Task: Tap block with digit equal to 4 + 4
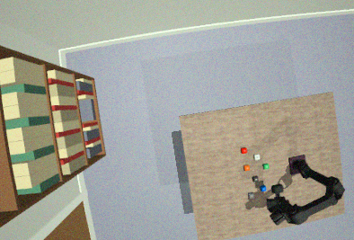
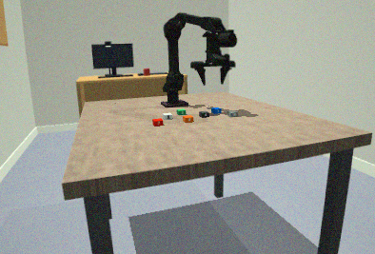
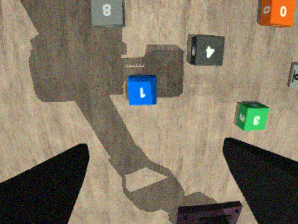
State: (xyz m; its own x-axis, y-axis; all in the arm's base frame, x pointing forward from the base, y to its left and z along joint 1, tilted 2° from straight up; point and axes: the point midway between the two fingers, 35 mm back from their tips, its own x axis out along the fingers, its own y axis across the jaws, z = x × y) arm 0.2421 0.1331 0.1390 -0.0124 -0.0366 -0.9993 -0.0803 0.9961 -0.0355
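Right now my gripper tip is 110 mm above the grey block, 100 mm short of it and 50 mm to the right of it. Round my gripper tip: green block 140 mm to the right, 110 mm below, 20 mm behind; then black block 110 mm below, 60 mm to the right, 60 mm ahead; then blue block 110 mm below, 10 mm to the left, 10 mm ahead.
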